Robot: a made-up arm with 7 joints. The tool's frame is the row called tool.
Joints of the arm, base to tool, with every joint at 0 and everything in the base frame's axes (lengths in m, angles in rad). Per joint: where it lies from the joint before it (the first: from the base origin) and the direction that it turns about. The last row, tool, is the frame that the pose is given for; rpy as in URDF.
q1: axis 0 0 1 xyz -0.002 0.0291 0.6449
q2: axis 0 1 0 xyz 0.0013 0.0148 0.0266
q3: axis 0 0 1 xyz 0.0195 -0.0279 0.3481
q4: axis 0 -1 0 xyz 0.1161 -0.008 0.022
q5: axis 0 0 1 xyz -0.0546 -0.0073 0.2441
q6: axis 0 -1 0 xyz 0.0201 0.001 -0.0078
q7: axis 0 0 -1 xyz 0.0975 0.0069 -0.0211
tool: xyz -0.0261 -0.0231 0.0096 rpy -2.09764 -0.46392 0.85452
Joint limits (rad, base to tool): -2.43..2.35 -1..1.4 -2.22..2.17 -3.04..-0.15 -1.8..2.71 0.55..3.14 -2.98..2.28
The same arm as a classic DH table. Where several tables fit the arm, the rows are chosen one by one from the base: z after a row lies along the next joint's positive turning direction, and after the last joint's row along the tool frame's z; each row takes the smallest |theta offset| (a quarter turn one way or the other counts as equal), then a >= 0, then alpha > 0; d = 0 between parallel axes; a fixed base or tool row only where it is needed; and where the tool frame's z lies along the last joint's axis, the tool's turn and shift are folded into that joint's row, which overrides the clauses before.
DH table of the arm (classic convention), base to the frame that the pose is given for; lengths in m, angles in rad. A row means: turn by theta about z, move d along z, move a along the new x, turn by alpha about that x. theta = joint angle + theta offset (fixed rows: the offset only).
base (fixed): d 0  theta offset -1.5022  a -0.0292  alpha 0
q1: d 0.6715  theta offset 1.5022  a 0.0013  alpha -1.5708
q2: d -0.0131  theta offset 0  a 0.0195  alpha 1.5708
q3: d 0.3701  theta offset 0  a 0.1161  alpha 1.5708
q4: d 0.0153  theta offset 0  a -0.0546  alpha -1.5708
q5: d 0.2363  theta offset 0  a 0.0201  alpha 1.5708
q6: d -0.0079  theta offset 0  a 0.0975  alpha 1.5708
q7: d 0.0137  theta offset -0.5999  a -0.0346  alpha 1.1044
tool (fixed): d -0.0048  theta offset -0.5247  a 0  alpha 0
Joint limits (rad, base to tool): -2.43..2.35 -1..1.4 -2.22..2.17 -3.04..-0.15 -1.8..2.71 0.55..3.14 -2.98..2.28

